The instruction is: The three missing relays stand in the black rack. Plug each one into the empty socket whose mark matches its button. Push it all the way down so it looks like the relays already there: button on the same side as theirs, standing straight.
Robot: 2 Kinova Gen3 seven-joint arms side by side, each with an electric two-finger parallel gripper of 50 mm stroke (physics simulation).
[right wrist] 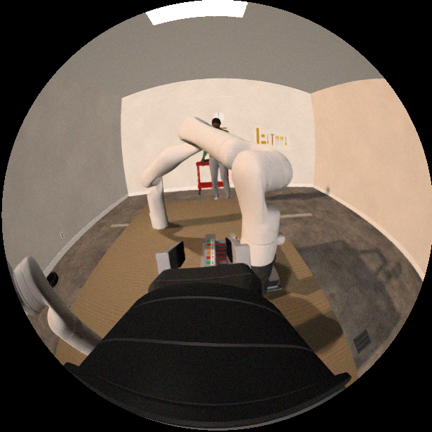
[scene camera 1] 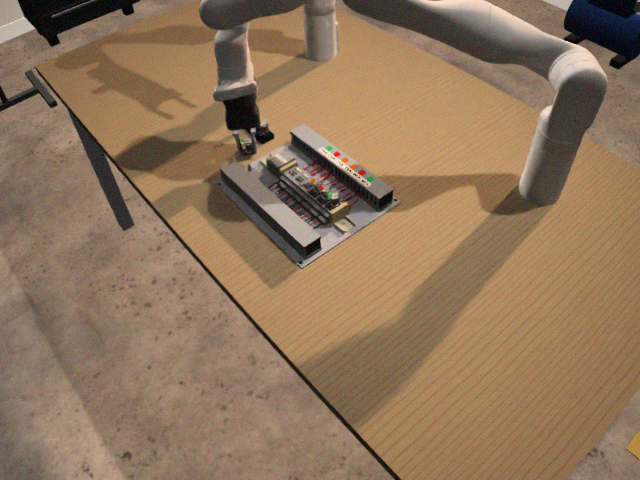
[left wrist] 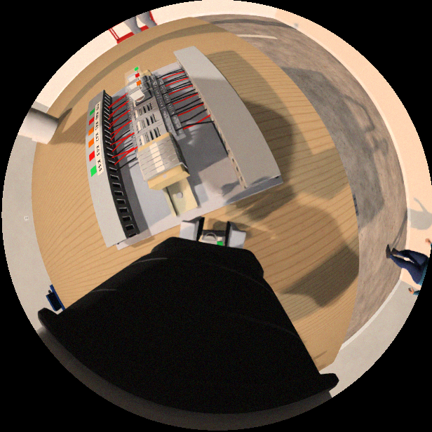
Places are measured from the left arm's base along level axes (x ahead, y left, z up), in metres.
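Where they show: left gripper, fingertip midpoint: (scene camera 1: 247,152); left arm's base, link origin: (scene camera 1: 539,190); right arm's base, link origin: (scene camera 1: 321,53).
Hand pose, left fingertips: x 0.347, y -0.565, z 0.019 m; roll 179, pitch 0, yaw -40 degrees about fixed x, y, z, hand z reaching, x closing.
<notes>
Things, the pixels of their top centre, and the offset from my left fingertips. "spot": a spot on its surface instead.
- relay, top centre: (scene camera 1: 245,139) dx -0.009, dy -0.012, dz +0.025 m
- black rack, surface spot: (scene camera 1: 265,135) spot: dx -0.068, dy -0.013, dz +0.001 m
- duct, top centre: (scene camera 1: 338,158) dx -0.099, dy +0.194, dz +0.024 m
- beige terminal block, top centre: (scene camera 1: 280,164) dx +0.001, dy +0.115, dz +0.028 m
My left gripper (scene camera 1: 245,143) (left wrist: 214,227) is shut on a relay (scene camera 1: 247,147) (left wrist: 212,238) with a green button, low beside the left end of the board in scene camera 1. Whether the relay touches the table cannot be told. The black rack (scene camera 1: 265,135) stands close behind the gripper; its contents are unclear. Seated relays with orange (scene camera 1: 312,181), red (scene camera 1: 321,188) and green (scene camera 1: 330,195) buttons stand on the board's rail. Empty sockets (scene camera 1: 295,176) (left wrist: 147,121) lie on the rail's gripper side. My right gripper (right wrist: 204,248) is open and empty, high above the table.
Grey wire ducts (scene camera 1: 268,206) (left wrist: 230,117) flank the rail; the other duct (scene camera 1: 336,160) (left wrist: 95,192) carries the colour-mark strip. A beige terminal block (scene camera 1: 281,164) (left wrist: 161,157) sits between the empty sockets and my left gripper. Red and black wires run beside the sockets.
</notes>
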